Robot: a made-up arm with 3 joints. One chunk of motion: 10 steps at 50 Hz.
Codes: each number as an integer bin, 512 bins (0 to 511) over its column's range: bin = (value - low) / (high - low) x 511, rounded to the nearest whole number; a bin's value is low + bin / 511 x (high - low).
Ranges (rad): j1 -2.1..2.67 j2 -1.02..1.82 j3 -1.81..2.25
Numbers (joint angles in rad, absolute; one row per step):
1: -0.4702 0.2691 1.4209
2: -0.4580 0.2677 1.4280
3: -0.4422 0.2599 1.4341
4: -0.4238 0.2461 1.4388
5: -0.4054 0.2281 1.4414
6: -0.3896 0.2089 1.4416
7: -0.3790 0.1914 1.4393
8: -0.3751 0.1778 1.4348
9: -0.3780 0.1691 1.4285
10: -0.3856 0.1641 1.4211
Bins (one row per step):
1: 175 232 407
2: 176 232 408
3: 178 230 408
4: 180 228 409
5: 182 225 409
6: 183 221 409
7: 184 218 409
8: 185 216 408
9: 184 214 408
10: 184 213 407

